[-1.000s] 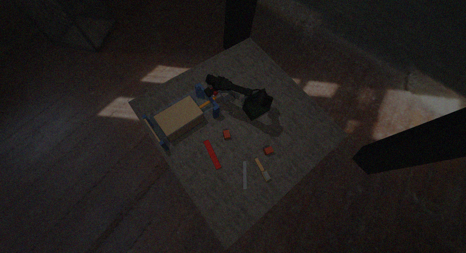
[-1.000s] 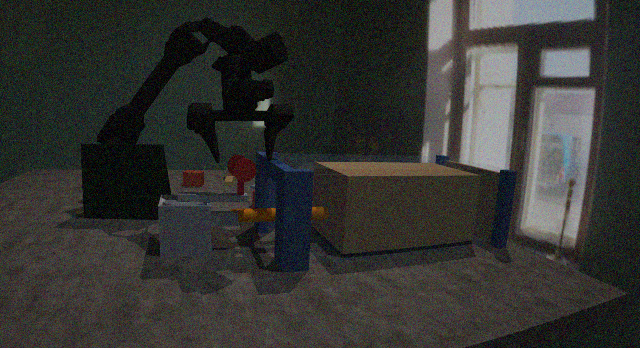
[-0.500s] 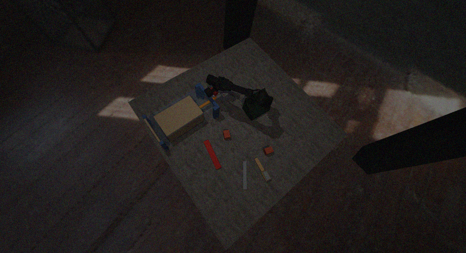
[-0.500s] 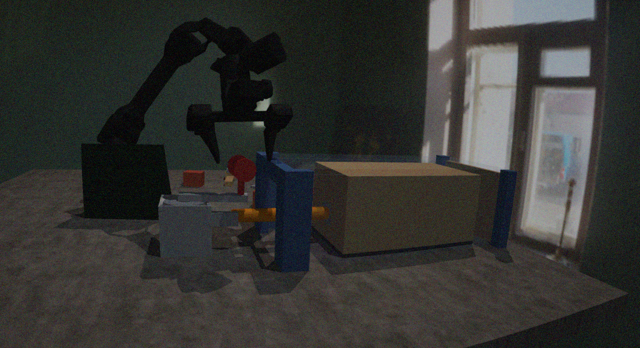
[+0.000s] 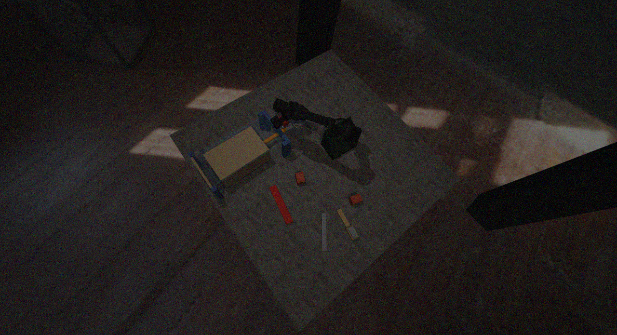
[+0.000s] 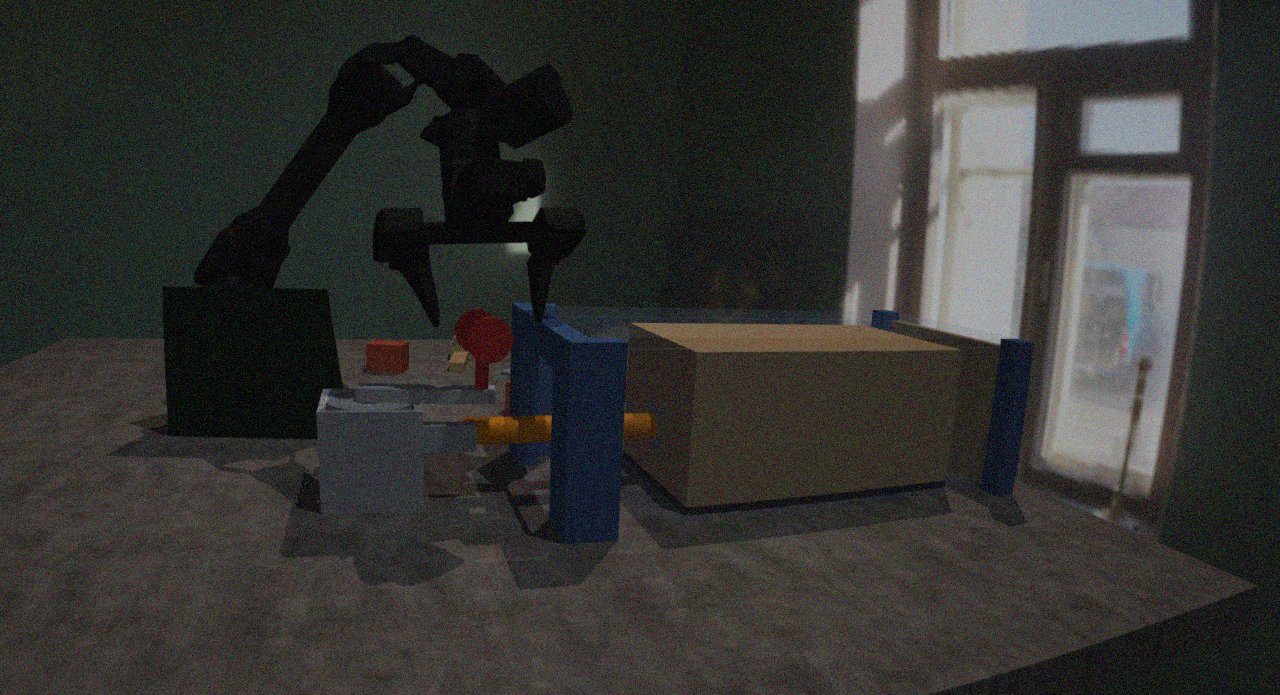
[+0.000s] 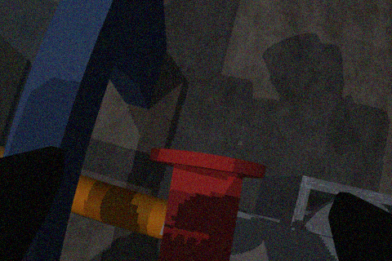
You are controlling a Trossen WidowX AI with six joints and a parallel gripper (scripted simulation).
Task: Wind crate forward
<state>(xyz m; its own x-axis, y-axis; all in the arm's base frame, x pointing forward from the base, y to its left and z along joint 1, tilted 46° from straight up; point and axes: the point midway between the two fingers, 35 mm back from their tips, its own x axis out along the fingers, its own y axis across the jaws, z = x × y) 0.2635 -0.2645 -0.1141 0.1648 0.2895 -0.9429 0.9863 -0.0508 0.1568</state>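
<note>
The red knob lies 3 cm below my gripper tip and 2 cm to the left of it. From my gripper tip the other things lie so: crank handle: 6 cm below, 4 cm behind, 2 cm to the left; blue frame: 6 cm below, 6 cm ahead, 2 cm to the left; grey winch: 13 cm below, 12 cm behind, 2 cm to the left.
</note>
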